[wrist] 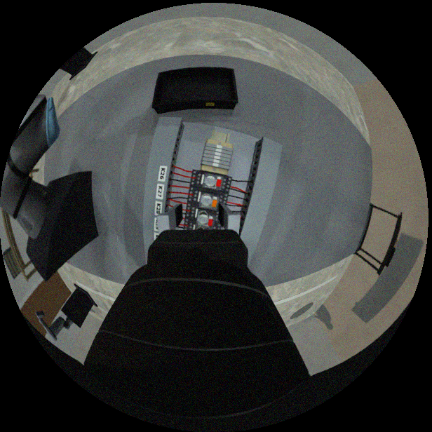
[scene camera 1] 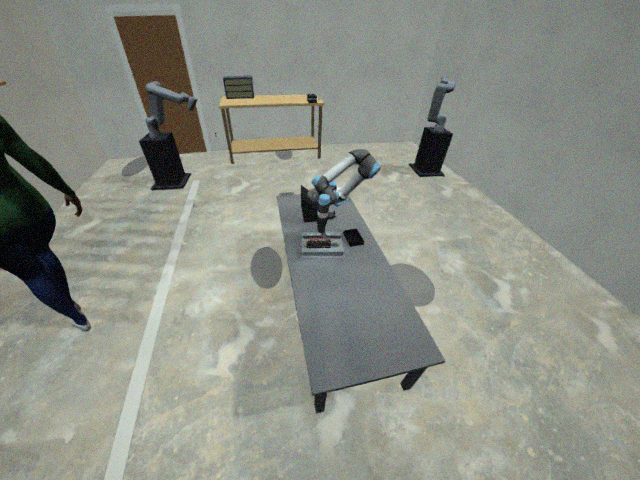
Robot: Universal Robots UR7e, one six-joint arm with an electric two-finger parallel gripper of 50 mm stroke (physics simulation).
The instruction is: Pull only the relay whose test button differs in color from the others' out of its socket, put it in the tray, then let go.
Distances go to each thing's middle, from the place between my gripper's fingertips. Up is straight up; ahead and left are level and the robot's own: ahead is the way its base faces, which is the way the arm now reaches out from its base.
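Grey panel point(wrist: 194, 135): 10 mm ahead of my hand, 80 mm below it.
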